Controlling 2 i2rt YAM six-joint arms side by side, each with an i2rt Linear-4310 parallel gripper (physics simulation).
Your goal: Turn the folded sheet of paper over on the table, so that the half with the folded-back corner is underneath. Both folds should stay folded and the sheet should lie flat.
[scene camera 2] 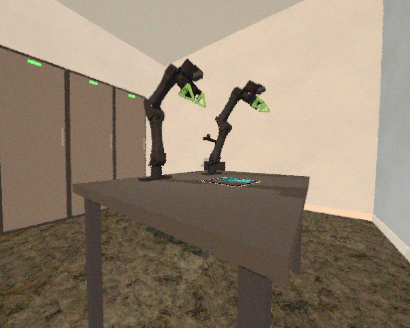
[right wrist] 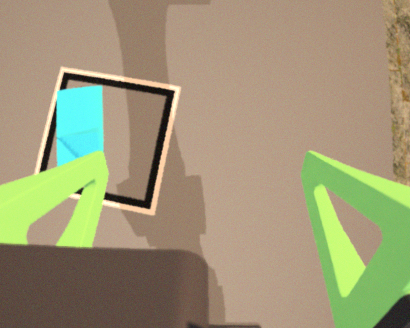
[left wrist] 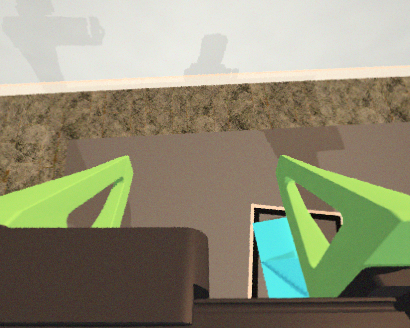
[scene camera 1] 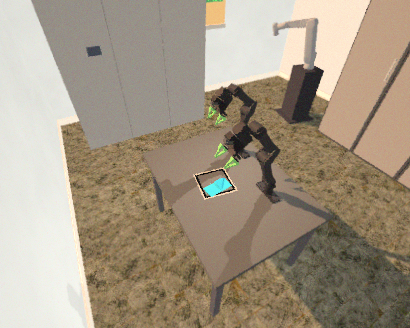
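Observation:
The folded cyan sheet (scene camera 1: 217,187) (scene camera 2: 234,179) (left wrist: 272,237) (right wrist: 80,110) lies flat on the table, inside a dark outline with a pale edge (left wrist: 251,245) (right wrist: 162,150). A diagonal crease and a slightly darker patch, the folded-back corner, show on its upper side. My left gripper (scene camera 1: 220,162) (scene camera 2: 265,111) (left wrist: 204,163) is open and empty, well above the table; one finger covers part of the sheet in the left wrist view. My right gripper (scene camera 1: 212,121) (scene camera 2: 199,103) (right wrist: 204,162) is open and empty, also high above the table; one finger hides the sheet's lower end in the right wrist view.
The brown table (scene camera 1: 250,220) (scene camera 2: 175,200) carries both arm bases near one edge. Arm shadows fall across it and across part of the outline. A pale robot arm on a dark pedestal (scene camera 1: 301,92) stands on the floor behind. Tall cabinets stand along the walls.

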